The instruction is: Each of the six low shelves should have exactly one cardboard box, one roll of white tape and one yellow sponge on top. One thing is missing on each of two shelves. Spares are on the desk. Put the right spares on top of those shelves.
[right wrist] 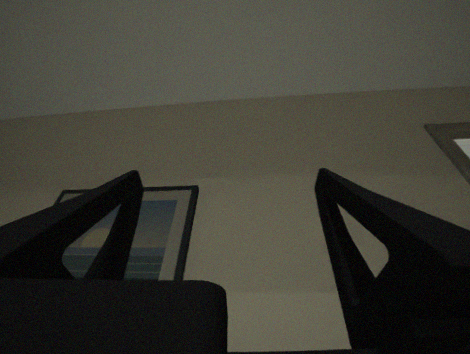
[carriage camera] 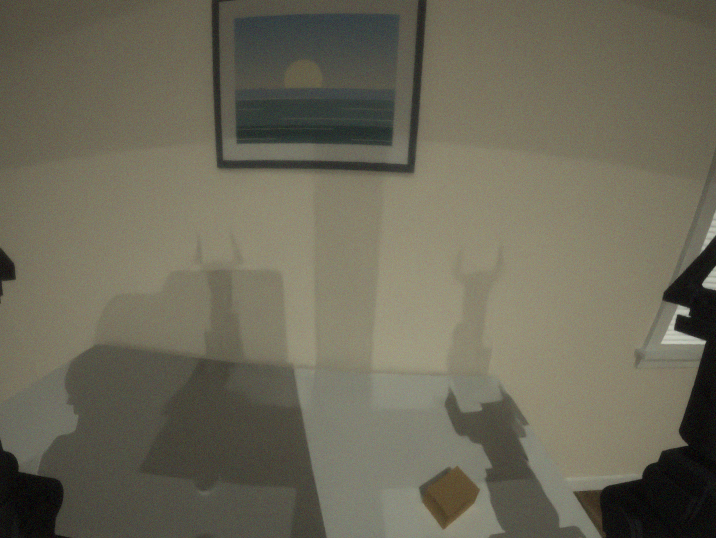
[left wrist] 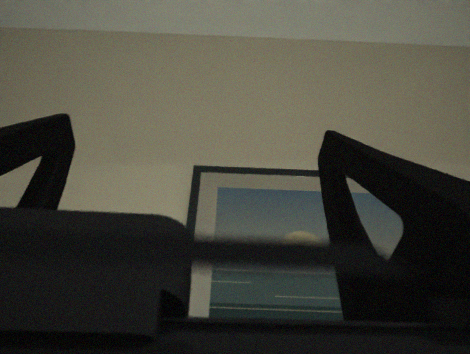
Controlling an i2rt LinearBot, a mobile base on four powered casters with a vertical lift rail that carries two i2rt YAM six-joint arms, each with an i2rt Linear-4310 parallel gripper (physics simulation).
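Observation:
A cardboard box (carriage camera: 450, 496) lies turned at an angle on the white desk (carriage camera: 358, 439), at the lower right in the carriage view. A small pale rounded shape on the desk at the lower left of that view is too faint to name. No yellow sponge and none of the low shelves show. My left gripper (left wrist: 200, 137) is open and empty, facing the wall and picture. My right gripper (right wrist: 228, 178) is open and empty, facing the upper wall. In the carriage view, dark parts of both arms show at the side edges, well apart from the box.
A framed sunset picture (carriage camera: 315, 164) (left wrist: 194, 200) (right wrist: 191, 220) hangs on the wall behind the desk. A window (carriage camera: 671, 355) is at the right. Arm shadows fall across the desk and wall. A bit of wooden floor (carriage camera: 590, 502) shows beyond the desk's right edge.

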